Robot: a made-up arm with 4 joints. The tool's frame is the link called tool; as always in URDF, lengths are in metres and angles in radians. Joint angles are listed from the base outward.
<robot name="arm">
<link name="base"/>
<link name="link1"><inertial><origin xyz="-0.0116 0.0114 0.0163"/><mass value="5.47"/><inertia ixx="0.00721" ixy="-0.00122" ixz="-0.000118" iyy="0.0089" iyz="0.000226" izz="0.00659"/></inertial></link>
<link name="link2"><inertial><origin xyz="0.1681 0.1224 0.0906"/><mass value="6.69"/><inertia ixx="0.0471" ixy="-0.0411" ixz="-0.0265" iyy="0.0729" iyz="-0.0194" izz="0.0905"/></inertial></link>
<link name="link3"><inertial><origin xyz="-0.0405 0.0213 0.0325"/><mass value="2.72"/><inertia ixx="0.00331" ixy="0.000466" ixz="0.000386" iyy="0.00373" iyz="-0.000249" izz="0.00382"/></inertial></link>
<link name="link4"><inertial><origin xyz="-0.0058 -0.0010 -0.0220"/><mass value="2.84"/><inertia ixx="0.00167" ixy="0" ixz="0" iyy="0.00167" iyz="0" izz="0.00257"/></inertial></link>
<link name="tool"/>
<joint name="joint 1" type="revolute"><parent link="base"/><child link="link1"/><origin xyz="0.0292 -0.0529 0.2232" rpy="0.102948 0.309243 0.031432"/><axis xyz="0 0 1"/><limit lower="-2.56" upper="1.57"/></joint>
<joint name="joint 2" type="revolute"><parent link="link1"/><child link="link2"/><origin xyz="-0.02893 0.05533 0.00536" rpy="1.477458 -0.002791 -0.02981"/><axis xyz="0 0 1"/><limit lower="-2.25" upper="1.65"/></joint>
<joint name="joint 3" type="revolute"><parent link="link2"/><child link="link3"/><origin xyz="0.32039 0.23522 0.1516" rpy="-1.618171 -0.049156 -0.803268"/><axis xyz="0 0 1"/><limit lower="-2.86" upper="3.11"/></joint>
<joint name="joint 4" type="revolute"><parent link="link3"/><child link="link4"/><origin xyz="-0.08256 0.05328 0.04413" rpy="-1.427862 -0.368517 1.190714"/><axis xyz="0 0 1"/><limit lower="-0.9" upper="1.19"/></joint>
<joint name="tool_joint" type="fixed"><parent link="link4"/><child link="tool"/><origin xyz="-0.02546 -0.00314 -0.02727" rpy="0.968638 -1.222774 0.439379"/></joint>
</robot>
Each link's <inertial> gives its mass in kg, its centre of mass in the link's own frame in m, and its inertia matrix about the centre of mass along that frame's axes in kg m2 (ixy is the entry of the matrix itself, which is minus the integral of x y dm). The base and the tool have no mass. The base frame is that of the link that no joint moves.
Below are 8 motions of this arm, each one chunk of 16 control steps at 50 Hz.
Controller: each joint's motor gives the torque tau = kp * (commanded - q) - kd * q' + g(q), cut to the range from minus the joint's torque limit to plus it. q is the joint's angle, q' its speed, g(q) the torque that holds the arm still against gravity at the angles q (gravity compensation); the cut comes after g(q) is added. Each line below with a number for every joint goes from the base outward.
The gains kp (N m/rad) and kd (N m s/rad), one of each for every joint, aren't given. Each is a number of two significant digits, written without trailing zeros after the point. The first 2 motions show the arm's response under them.
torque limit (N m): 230 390 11 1.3
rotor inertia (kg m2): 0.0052 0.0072 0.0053 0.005
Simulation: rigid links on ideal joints. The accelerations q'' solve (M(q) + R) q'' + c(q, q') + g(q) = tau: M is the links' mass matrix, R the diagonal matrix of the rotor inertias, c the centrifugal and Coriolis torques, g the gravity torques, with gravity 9.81 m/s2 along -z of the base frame. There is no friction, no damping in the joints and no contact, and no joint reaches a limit. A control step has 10 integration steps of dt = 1/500 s. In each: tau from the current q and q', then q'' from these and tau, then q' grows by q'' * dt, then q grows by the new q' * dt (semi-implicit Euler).
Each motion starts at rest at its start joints. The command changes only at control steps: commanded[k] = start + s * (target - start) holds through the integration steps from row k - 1 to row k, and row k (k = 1, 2, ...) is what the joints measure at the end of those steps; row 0 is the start. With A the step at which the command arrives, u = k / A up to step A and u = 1 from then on. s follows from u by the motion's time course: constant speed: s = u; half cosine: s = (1 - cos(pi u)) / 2; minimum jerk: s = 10 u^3 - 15 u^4 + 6 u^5; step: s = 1 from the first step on.
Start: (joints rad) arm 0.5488 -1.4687 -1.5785 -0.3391
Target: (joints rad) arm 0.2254 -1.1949 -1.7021 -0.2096
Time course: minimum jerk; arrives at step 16
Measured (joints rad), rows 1 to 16:
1: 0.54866 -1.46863 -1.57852 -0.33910
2: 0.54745 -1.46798 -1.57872 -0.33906
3: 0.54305 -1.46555 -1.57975 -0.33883
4: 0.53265 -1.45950 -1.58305 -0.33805
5: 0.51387 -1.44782 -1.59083 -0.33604
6: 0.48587 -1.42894 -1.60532 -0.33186
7: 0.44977 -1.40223 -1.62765 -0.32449
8: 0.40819 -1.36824 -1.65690 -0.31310
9: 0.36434 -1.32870 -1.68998 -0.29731
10: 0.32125 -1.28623 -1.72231 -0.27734
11: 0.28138 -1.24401 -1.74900 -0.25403
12: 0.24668 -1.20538 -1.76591 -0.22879
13: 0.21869 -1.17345 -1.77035 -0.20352
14: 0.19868 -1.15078 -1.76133 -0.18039
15: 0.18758 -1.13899 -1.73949 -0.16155
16: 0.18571 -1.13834 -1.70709 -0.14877
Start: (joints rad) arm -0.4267 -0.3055 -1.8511 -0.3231
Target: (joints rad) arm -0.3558 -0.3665 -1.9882 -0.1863
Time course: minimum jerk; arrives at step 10
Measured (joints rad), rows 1 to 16:
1: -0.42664 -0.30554 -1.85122 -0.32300
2: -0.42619 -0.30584 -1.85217 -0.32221
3: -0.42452 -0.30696 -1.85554 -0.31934
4: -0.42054 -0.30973 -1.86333 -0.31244
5: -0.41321 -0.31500 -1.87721 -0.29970
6: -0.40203 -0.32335 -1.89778 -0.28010
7: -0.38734 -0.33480 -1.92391 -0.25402
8: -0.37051 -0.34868 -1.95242 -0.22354
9: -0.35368 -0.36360 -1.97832 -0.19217
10: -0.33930 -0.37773 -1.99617 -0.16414
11: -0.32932 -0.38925 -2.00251 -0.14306
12: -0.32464 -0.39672 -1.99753 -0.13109
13: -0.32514 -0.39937 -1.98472 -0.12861
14: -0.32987 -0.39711 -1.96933 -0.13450
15: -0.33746 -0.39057 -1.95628 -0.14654
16: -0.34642 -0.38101 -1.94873 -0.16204
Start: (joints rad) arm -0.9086 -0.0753 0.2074 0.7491
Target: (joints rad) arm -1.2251 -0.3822 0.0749 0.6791
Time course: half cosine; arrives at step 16
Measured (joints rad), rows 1 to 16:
1: -0.90904 -0.07551 0.20653 0.74926
2: -0.91136 -0.07670 0.20227 0.75000
3: -0.91759 -0.08019 0.19169 0.75174
4: -0.92953 -0.08764 0.17360 0.75438
5: -0.94803 -0.10072 0.14963 0.75717
6: -0.97279 -0.12073 0.12380 0.75889
7: -1.00262 -0.14835 0.10063 0.75833
8: -1.03600 -0.18326 0.08301 0.75485
9: -1.07144 -0.22410 0.07099 0.74854
10: -1.10775 -0.26855 0.06206 0.74011
11: -1.14388 -0.31363 0.05248 0.73044
12: -1.17884 -0.35618 0.03897 0.72027
13: -1.21144 -0.39326 0.01994 0.70998
14: -1.24026 -0.42246 -0.00387 0.69963
15: -1.26359 -0.44215 -0.02948 0.68911
16: -1.27962 -0.45158 -0.05218 0.67840

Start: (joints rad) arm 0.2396 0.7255 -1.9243 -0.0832
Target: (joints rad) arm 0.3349 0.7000 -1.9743 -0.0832
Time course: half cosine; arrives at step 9
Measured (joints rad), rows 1 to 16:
1: 0.24169 0.72568 -1.92667 -0.08314
2: 0.24855 0.72604 -1.93365 -0.08298
3: 0.26015 0.72599 -1.94333 -0.08276
4: 0.27502 0.72480 -1.95239 -0.08252
5: 0.29145 0.72191 -1.95827 -0.08230
6: 0.30761 0.71711 -1.95950 -0.08209
7: 0.32166 0.71062 -1.95574 -0.08191
8: 0.33194 0.70308 -1.94781 -0.08181
9: 0.33718 0.69548 -1.93747 -0.08184
10: 0.33861 0.68918 -1.92969 -0.08198
11: 0.33877 0.68537 -1.92999 -0.08216
12: 0.33853 0.68442 -1.93930 -0.08242
13: 0.33778 0.68604 -1.95529 -0.08284
14: 0.33659 0.68955 -1.97487 -0.08346
15: 0.33524 0.69413 -1.99489 -0.08424
16: 0.33401 0.69892 -2.01250 -0.08509

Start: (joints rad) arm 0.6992 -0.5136 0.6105 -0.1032
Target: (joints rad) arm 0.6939 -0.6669 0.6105 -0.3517
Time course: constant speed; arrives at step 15
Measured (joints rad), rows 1 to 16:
1: 0.69921 -0.51442 0.61046 -0.10441
2: 0.69922 -0.51731 0.61027 -0.10866
3: 0.69922 -0.52311 0.60987 -0.11717
4: 0.69918 -0.53216 0.60920 -0.13040
5: 0.69910 -0.54427 0.60829 -0.14813
6: 0.69892 -0.55888 0.60718 -0.16959
7: 0.69863 -0.57509 0.60590 -0.19358
8: 0.69818 -0.59187 0.60449 -0.21876
9: 0.69755 -0.60823 0.60298 -0.24382
10: 0.69673 -0.62334 0.60149 -0.26769
11: 0.69578 -0.63661 0.60026 -0.28960
12: 0.69478 -0.64781 0.59961 -0.30921
13: 0.69383 -0.65702 0.59994 -0.32653
14: 0.69306 -0.66459 0.60153 -0.34185
15: 0.69253 -0.67108 0.60446 -0.35568
16: 0.69222 -0.67631 0.60829 -0.36734

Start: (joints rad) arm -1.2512 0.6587 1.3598 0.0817
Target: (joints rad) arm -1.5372 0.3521 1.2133 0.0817
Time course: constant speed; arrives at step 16
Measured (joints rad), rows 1 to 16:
1: -1.26780 0.65381 1.35421 0.08547
2: -1.29042 0.64405 1.33700 0.09056
3: -1.31028 0.63012 1.30677 0.09467
4: -1.32791 0.61186 1.26589 0.09736
5: -1.34442 0.58979 1.21936 0.09832
6: -1.36016 0.56505 1.17319 0.09733
7: -1.37541 0.53890 1.13285 0.09448
8: -1.39059 0.51254 1.10236 0.09026
9: -1.40610 0.48695 1.08404 0.08542
10: -1.42225 0.46286 1.07861 0.08071
11: -1.43922 0.44069 1.08548 0.07683
12: -1.45705 0.42058 1.10296 0.07428
13: -1.47567 0.40233 1.12848 0.07333
14: -1.49492 0.38550 1.15877 0.07403
15: -1.51454 0.36945 1.19015 0.07624
16: -1.53424 0.35350 1.21895 0.07963

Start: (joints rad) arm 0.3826 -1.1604 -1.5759 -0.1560
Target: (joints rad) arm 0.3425 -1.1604 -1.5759 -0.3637
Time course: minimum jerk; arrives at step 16
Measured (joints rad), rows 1 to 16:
1: 0.38259 -1.16040 -1.57588 -0.15603
2: 0.38250 -1.16040 -1.57567 -0.15631
3: 0.38217 -1.16041 -1.57493 -0.15741
4: 0.38134 -1.16042 -1.57317 -0.16024
5: 0.37971 -1.16041 -1.56999 -0.16594
6: 0.37705 -1.16038 -1.56524 -0.17565
7: 0.37325 -1.16027 -1.55916 -0.19025
8: 0.36834 -1.16007 -1.55242 -0.21017
9: 0.36256 -1.15978 -1.54601 -0.23519
10: 0.35631 -1.15940 -1.54104 -0.26441
11: 0.35009 -1.15898 -1.53857 -0.29627
12: 0.34445 -1.15861 -1.53940 -0.32871
13: 0.33988 -1.15837 -1.54400 -0.35936
14: 0.33676 -1.15836 -1.55233 -0.38586
15: 0.33531 -1.15864 -1.56391 -0.40617
16: 0.33546 -1.15921 -1.57772 -0.41891

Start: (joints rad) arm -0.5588 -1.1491 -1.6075 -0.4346
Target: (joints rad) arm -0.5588 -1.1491 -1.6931 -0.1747
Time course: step
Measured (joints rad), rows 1 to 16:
1: -0.55847 -1.14880 -1.61249 -0.41703
2: -0.55777 -1.14817 -1.62430 -0.37232
3: -0.55703 -1.14754 -1.63944 -0.30911
4: -0.55656 -1.14713 -1.65491 -0.23718
5: -0.55654 -1.14710 -1.66864 -0.16616
6: -0.55700 -1.14746 -1.67976 -0.10435
7: -0.55784 -1.14811 -1.68832 -0.05797
8: -0.55887 -1.14891 -1.69501 -0.03069
9: -0.55987 -1.14972 -1.70069 -0.02349
10: -0.56065 -1.15040 -1.70605 -0.03490
11: -0.56109 -1.15087 -1.71140 -0.06145
12: -0.56118 -1.15110 -1.71667 -0.09833
13: -0.56095 -1.15109 -1.72143 -0.14007
14: -0.56052 -1.15091 -1.72515 -0.18128
15: -0.56002 -1.15061 -1.72730 -0.21720
16: -0.55955 -1.15027 -1.72753 -0.24425

